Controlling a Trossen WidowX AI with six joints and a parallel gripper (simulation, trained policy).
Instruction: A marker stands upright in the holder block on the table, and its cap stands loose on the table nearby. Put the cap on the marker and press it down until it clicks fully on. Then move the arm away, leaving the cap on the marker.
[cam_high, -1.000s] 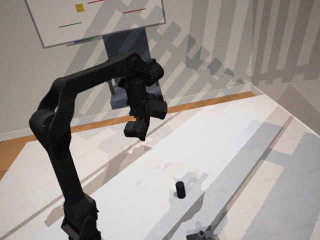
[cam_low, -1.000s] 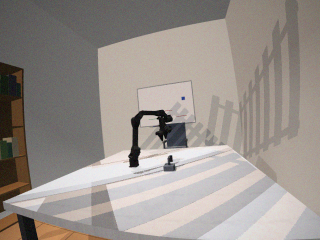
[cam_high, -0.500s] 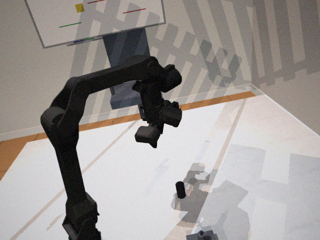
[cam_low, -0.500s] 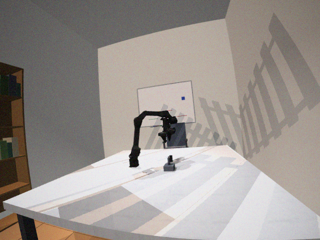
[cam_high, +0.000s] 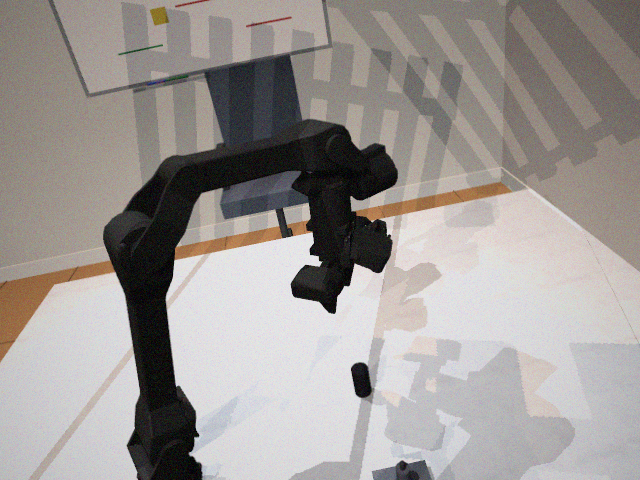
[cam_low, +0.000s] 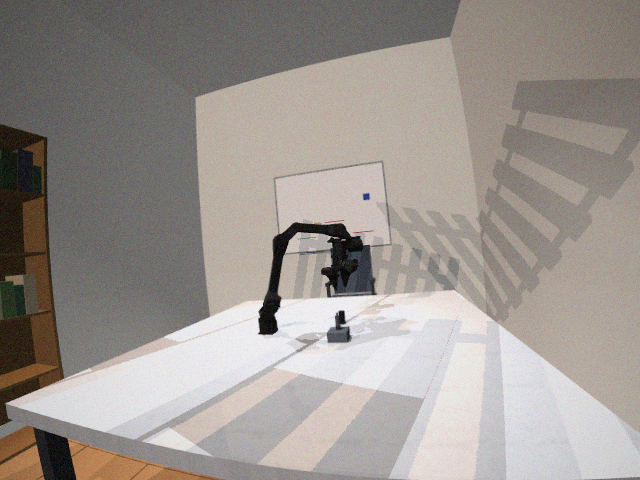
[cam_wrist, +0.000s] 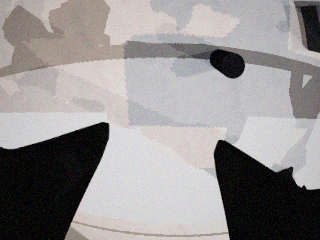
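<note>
Now: the marker cap 11 cm below my gripper tip, 7 cm to the right of it and 1 cm ahead of it. From my gripper tip the other things lie so: grey holder block: 26 cm to the right, 12 cm below, 3 cm ahead.
</note>
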